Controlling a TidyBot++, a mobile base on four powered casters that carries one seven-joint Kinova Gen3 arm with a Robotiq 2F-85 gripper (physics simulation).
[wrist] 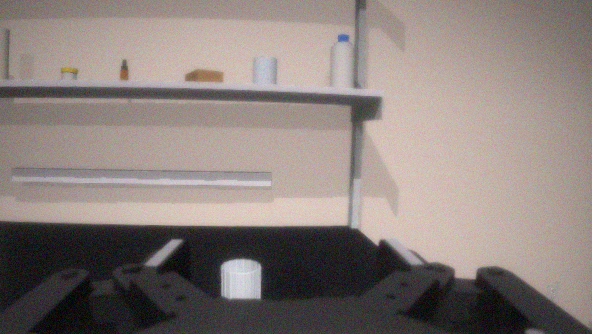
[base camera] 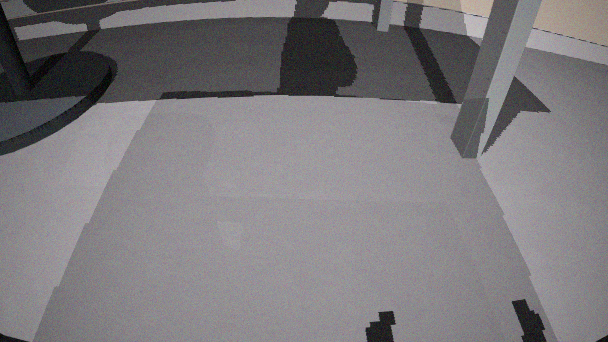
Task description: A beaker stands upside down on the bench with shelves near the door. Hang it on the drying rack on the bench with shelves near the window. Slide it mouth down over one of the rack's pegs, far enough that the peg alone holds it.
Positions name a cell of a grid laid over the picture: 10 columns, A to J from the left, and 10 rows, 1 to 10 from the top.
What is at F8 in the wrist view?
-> A bench with shelves.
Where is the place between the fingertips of my gripper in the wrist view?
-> E8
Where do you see a clear glass beaker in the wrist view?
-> E9
